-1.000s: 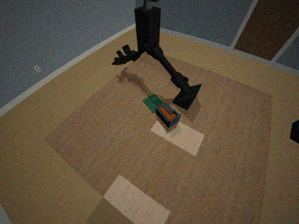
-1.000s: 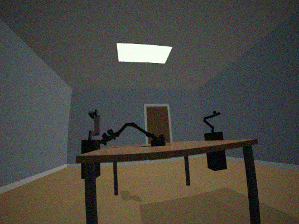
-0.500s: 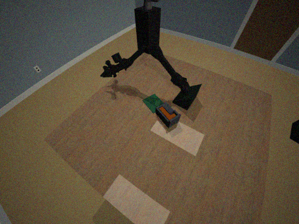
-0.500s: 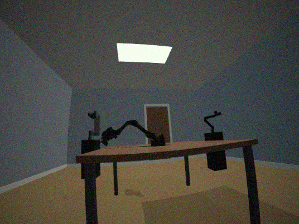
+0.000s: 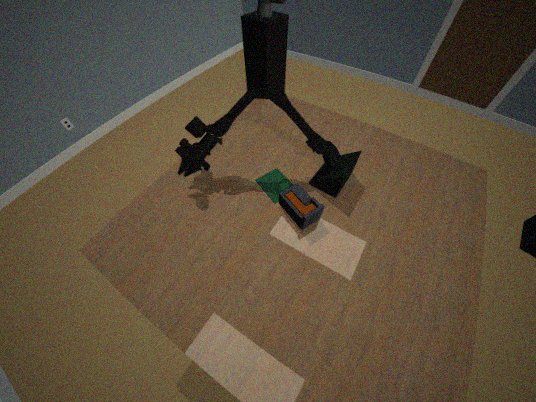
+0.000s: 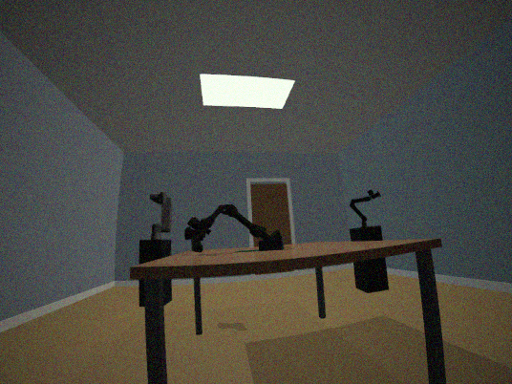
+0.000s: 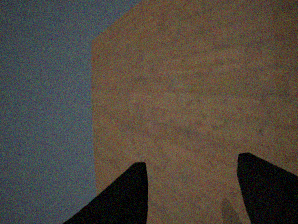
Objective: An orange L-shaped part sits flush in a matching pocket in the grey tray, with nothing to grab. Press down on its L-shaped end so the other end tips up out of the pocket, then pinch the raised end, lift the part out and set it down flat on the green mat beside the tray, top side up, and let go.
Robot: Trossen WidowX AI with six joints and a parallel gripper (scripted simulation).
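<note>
Right now the orange L-shaped part is 460 mm to the left of my gripper tip, 220 mm behind it and 10 mm below it. Also, from my gripper tip: green mat (300 mm to the left, 260 mm behind, 80 mm below).
</note>
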